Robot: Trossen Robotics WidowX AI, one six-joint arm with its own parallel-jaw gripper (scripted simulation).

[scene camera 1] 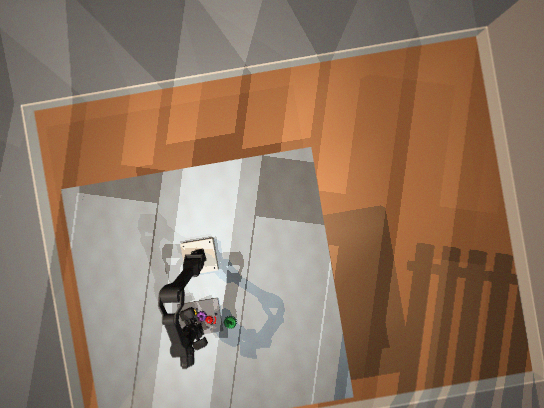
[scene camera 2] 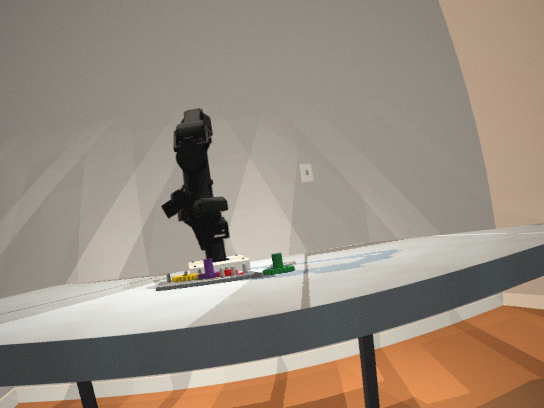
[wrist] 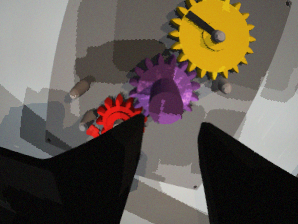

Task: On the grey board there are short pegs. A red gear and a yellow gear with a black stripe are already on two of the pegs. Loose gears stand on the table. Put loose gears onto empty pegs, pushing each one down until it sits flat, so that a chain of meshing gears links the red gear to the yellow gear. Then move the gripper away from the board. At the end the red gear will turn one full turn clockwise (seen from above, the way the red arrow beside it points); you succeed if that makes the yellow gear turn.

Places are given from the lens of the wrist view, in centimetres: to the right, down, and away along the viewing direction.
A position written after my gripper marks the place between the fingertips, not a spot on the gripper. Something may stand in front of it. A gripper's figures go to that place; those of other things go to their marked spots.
my gripper (wrist: 172, 127): 1, 1, 9
purple gear (wrist: 164, 90): 1, -1, 11
red gear (wrist: 111, 112): -3, 0, 15
The marked spots on the red gear and the purple gear are 5 cm apart.
